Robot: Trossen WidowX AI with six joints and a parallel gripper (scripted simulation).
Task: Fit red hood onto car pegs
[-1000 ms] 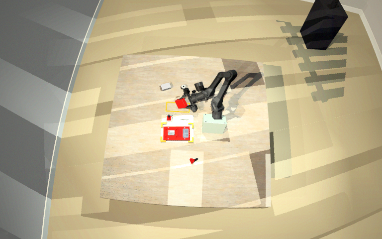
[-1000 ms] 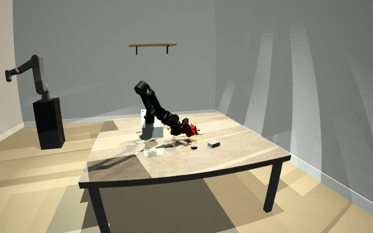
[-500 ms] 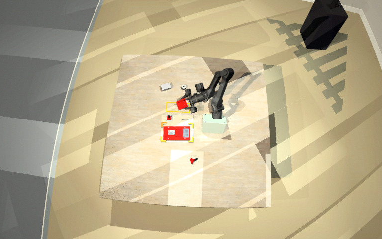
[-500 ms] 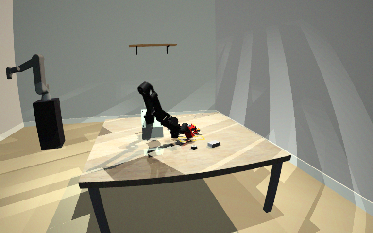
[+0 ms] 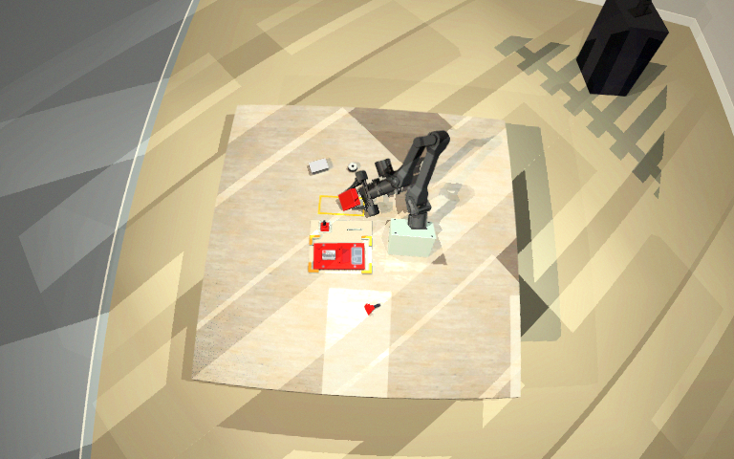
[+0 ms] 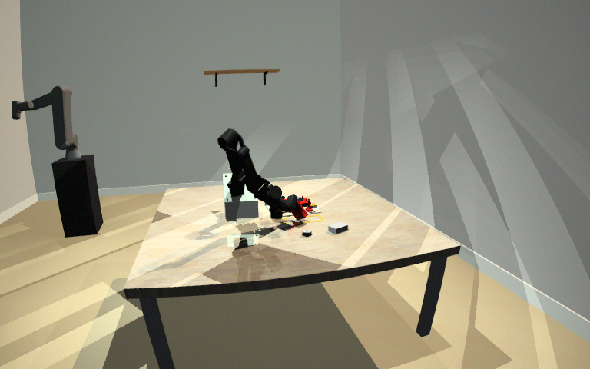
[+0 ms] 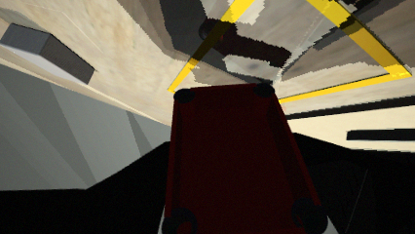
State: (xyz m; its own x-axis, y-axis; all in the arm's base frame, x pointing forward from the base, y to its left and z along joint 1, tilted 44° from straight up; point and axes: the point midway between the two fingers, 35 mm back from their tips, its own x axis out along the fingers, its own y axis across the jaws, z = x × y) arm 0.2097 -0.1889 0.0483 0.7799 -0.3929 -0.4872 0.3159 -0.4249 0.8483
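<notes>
Right now the red hood is 10 mm above my gripper tip. From my gripper tip the other things lie so: small wheel (180 mm to the right, 40 mm below, 30 mm behind); then engine block (230 mm to the left, 90 mm ahead, 30 mm below).
</notes>
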